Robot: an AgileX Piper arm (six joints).
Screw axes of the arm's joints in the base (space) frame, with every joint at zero. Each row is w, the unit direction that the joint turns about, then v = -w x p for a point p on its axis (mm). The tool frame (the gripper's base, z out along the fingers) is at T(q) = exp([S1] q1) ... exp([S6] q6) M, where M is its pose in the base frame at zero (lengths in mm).
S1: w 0 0 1 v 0.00 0.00 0.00
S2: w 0 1 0 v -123.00 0.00 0.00
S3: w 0 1 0 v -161.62 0.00 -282.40
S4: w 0.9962 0 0.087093 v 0.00 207.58 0.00
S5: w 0 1 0 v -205.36 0.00 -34.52
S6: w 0.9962 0 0.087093 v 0.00 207.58 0.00
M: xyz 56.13 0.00 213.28 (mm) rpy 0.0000 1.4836 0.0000 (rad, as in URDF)
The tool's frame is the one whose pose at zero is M.
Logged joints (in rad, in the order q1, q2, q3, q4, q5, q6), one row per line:
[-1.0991, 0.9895, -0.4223, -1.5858, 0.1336, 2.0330]
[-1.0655, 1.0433, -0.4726, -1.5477, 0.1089, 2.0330]
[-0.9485, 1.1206, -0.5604, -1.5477, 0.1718, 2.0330]
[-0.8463, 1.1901, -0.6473, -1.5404, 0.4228, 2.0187]
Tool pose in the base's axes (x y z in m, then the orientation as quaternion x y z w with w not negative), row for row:
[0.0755, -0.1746, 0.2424, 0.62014, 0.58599, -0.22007, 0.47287]
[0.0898, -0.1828, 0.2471, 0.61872, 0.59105, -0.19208, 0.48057]
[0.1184, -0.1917, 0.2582, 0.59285, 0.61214, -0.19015, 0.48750]
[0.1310, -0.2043, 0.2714, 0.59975, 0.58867, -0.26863, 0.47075]
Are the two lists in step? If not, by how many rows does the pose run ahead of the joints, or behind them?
They are in step.
